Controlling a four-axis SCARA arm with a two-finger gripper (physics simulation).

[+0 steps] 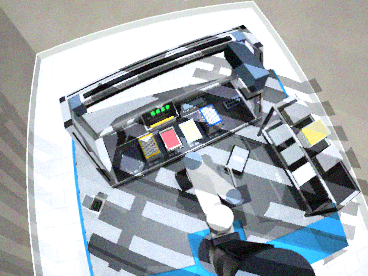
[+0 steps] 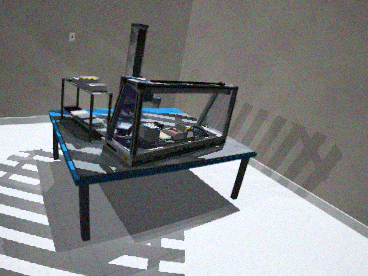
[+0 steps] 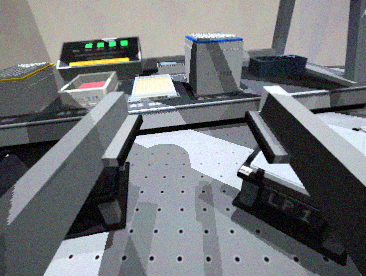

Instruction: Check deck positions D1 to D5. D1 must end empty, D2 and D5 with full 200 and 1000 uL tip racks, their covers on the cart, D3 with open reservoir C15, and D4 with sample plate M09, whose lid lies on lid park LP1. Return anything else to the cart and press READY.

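Places are measured from the arm's base along level axes (x ahead, y left, z up), in centimetres.
Where they show: gripper, fingertip midpoint: (image 1: 220, 169) (image 3: 192, 104).
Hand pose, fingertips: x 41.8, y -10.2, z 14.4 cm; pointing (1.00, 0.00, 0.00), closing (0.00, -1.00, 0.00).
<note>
Things, the pixels of their top centre, and the offset from my fingertips. "pt": a spot on its surface instead.
- yellow-rimmed tip rack, middle of its top: (image 3: 16, 69) (image 1: 148, 145) (image 2: 185, 125) dx +23.6, dy +32.6, dz -1.8 cm
- open reservoir, middle of its top: (image 3: 90, 80) (image 1: 170, 138) (image 2: 173, 130) dx +25.9, dy +20.5, dz -5.1 cm
- pale-yellow sample plate, middle of its top: (image 3: 152, 82) (image 1: 190, 130) dx +28.2, dy +8.3, dz -6.8 cm
- tall blue-rimmed tip rack, middle of its top: (image 3: 210, 34) (image 1: 210, 114) (image 2: 150, 125) dx +30.5, dy -3.9, dz +1.5 cm
- pale lid, middle of its top: (image 3: 314, 147) (image 1: 238, 158) dx +4.9, dy -12.6, dz -7.3 cm
- lid park LP1, middle of its top: (image 3: 315, 145) (image 1: 238, 158) (image 2: 124, 125) dx +4.9, dy -12.6, dz -7.1 cm
- cart, middle of its top: (image 1: 318, 148) (image 2: 84, 84) dx -9.7, dy -43.6, dz +22.5 cm
- yellow-topped box, middle of its top: (image 1: 316, 130) (image 2: 89, 77) dx -3.3, dy -42.3, dz +29.0 cm
- panel, surface spot: (image 3: 106, 46) pt dx +41.3, dy +21.9, dz -0.7 cm
- dark blue block, surface spot: (image 3: 278, 65) pt dx +35.4, dy -20.5, dz -5.9 cm
- green button, surface spot: (image 1: 96, 204) pt dx -1.4, dy +68.4, dz -3.8 cm
My gripper (image 3: 192, 104) is open, its fingers wide apart with nothing between them, above the table in front of the deck. D1, at the deck's left end, looks empty. The yellow-rimmed tip rack (image 1: 149, 145) (image 3: 24, 86) stands at D2. The open reservoir (image 1: 170, 138) (image 3: 92, 86) with red content is at D3. The pale-yellow sample plate (image 1: 190, 130) (image 3: 155, 86), without a lid, is at D4. The tall blue-rimmed tip rack (image 1: 210, 115) (image 3: 212, 67) is at D5. A pale lid (image 1: 238, 158) (image 3: 280, 167) lies on lid park LP1 (image 3: 292, 209), right of the gripper.
A black stand (image 1: 183, 180) (image 3: 112, 210) is at the left finger. The cart (image 2: 91, 117) at the right carries a yellow-topped box (image 1: 315, 132) and pale items. A panel (image 3: 106, 46) shows four green lights. A dark blue block (image 3: 278, 65) stands right of D5. A green button (image 1: 96, 204) is at front left.
</note>
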